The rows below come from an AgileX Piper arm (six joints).
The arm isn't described. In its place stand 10 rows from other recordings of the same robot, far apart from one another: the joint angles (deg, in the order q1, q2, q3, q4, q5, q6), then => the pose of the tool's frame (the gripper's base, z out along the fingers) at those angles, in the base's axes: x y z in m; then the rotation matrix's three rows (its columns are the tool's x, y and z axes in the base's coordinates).
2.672, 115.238, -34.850, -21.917, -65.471, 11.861 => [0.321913, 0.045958, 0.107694], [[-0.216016, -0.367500, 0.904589], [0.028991, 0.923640, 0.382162], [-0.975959, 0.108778, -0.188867]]
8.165, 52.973, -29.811, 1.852, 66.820, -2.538 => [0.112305, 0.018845, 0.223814], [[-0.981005, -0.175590, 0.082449], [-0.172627, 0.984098, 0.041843], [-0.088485, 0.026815, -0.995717]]
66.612, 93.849, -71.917, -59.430, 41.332, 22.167 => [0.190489, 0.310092, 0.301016], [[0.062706, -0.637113, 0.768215], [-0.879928, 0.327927, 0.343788], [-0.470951, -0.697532, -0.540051]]
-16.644, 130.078, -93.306, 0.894, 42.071, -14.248 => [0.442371, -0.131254, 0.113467], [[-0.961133, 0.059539, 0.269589], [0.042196, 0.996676, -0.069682], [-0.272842, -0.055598, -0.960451]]
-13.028, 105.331, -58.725, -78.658, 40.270, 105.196 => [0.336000, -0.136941, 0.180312], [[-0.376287, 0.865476, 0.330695], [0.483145, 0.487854, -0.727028], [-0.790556, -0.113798, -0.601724]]
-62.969, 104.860, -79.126, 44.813, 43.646, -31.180 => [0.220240, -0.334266, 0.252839], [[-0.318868, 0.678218, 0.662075], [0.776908, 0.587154, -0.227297], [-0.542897, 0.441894, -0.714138]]
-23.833, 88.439, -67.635, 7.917, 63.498, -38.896 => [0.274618, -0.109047, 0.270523], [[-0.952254, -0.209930, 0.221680], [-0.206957, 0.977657, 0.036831], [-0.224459, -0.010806, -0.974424]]
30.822, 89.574, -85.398, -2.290, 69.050, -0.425 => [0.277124, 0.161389, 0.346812], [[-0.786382, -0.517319, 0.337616], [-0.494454, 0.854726, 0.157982], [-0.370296, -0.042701, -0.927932]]
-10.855, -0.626, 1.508, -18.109, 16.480, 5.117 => [0.052030, -0.018147, 0.180235], [[-0.250802, 0.224160, 0.941727], [-0.167868, 0.948011, -0.270363], [-0.953372, -0.225894, -0.200133]]
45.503, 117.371, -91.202, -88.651, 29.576, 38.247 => [0.367964, 0.310414, 0.256396], [[0.062584, -0.392953, 0.917426], [-0.889771, 0.394427, 0.229639], [-0.452095, -0.830672, -0.324953]]
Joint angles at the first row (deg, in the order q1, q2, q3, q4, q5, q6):
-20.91, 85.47, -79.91, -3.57, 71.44, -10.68
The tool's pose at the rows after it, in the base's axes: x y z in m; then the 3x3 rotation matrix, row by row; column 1 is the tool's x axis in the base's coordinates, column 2 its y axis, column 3 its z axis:
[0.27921, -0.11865, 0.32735], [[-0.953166, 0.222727, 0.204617], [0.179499, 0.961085, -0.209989], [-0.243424, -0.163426, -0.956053]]
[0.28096, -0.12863, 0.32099], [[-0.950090, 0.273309, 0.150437], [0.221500, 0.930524, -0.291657], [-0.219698, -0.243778, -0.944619]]
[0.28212, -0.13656, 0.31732], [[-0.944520, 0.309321, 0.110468], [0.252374, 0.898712, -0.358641], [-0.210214, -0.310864, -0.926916]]
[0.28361, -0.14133, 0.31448], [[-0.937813, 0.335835, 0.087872], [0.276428, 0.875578, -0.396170], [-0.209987, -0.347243, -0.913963]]
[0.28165, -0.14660, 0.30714], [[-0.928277, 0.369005, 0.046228], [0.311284, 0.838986, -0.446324], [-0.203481, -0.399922, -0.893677]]
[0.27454, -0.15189, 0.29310], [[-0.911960, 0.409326, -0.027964], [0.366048, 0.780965, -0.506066], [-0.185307, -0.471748, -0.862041]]
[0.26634, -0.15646, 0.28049], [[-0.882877, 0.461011, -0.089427], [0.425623, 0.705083, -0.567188], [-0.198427, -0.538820, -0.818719]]
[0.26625, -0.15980, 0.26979], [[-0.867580, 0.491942, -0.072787], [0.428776, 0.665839, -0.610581], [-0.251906, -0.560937, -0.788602]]
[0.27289, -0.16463, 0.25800], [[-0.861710, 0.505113, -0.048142], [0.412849, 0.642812, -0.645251], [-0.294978, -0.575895, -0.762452]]
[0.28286, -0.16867, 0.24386], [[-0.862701, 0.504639, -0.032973], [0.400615, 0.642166, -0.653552], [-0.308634, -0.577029, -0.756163]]
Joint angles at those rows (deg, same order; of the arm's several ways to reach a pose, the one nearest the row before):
-20.91, 87.72, -79.45, -7.47, 71.32, -7.60
-20.91, 89.14, -79.37, -13.36, 71.19, -3.40
-20.91, 90.19, -79.36, -18.21, 71.09, 0.00
-20.91, 90.98, -79.36, -21.01, 70.90, 2.50
-20.91, 91.46, -77.84, -25.14, 70.48, 6.38
-20.91, 91.71, -74.26, -30.84, 70.33, 12.45
-20.91, 91.70, -70.43, -36.74, 69.91, 20.11
-20.91, 91.96, -67.61, -40.66, 66.25, 25.59
-20.91, 93.65, -66.31, -44.32, 62.54, 29.97
-20.91, 96.37, -66.21, -46.12, 59.69, 32.56

